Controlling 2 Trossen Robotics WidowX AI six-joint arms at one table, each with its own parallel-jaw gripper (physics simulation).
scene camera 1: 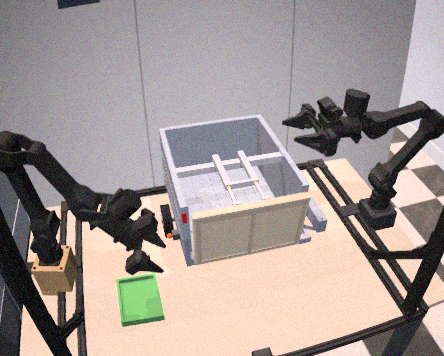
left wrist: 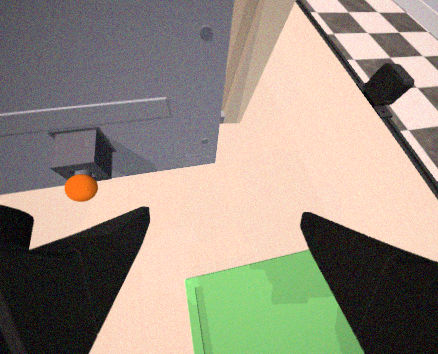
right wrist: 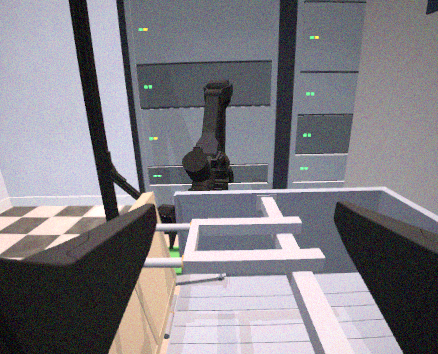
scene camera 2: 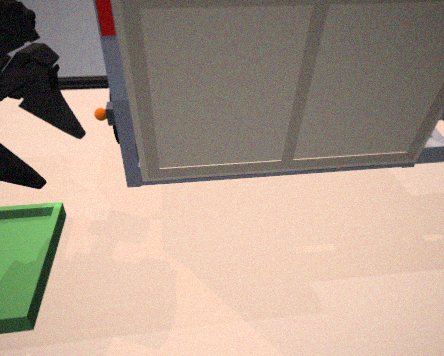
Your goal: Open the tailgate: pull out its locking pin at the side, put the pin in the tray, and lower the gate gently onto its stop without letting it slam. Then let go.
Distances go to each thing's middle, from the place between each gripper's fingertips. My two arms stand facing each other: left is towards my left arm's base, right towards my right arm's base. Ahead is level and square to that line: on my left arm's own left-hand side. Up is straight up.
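From my right hand: grey truck bed (scene camera 1: pixel 200 160), 110 mm ahead, 140 mm to the left, 240 mm below; locking pin (left wrist: pixel 81 187), 10 mm behind, 300 mm to the left, 270 mm below. Going by their middles, grey truck bed nearest to my right hand of the things named here.
My left gripper: 60 mm to the left of the locking pin, 70 mm short of it, 10 mm below it. From my left hand: grey truck bed, 220 mm to the right, 190 mm ahead, 40 mm above.
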